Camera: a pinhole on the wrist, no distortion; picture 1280 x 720 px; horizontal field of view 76.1 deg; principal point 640.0 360.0 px. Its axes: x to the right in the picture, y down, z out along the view. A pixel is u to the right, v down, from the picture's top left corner.
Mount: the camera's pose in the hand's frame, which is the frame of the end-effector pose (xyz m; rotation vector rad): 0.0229 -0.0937 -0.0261 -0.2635 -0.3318 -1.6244
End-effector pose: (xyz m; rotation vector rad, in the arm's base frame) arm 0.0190 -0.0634 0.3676 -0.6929 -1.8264 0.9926
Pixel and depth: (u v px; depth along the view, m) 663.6 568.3 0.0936
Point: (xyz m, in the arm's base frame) -0.0598 -0.0832 0.4252
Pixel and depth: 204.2 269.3 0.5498
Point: -0.2888 -0.0153 -0.0704
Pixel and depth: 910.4 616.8 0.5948
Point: -0.6099 -0.1676 0.3502
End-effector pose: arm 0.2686 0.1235 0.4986 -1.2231 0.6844 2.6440
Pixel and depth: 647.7 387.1 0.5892
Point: -0.1440 0.2616 0.8151
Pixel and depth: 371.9 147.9 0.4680
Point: 0.0242 0.0867 0.8461
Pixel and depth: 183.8 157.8 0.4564
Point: 0.0171 -0.0149 0.8371
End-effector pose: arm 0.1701 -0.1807 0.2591 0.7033 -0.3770 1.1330
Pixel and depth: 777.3 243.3 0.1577
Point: 0.2307 -0.2870 0.3307
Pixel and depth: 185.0 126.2 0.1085
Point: 0.1674 -0.2187 0.2939
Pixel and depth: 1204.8 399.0 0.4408
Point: 0.4054 -0.5659 0.5566
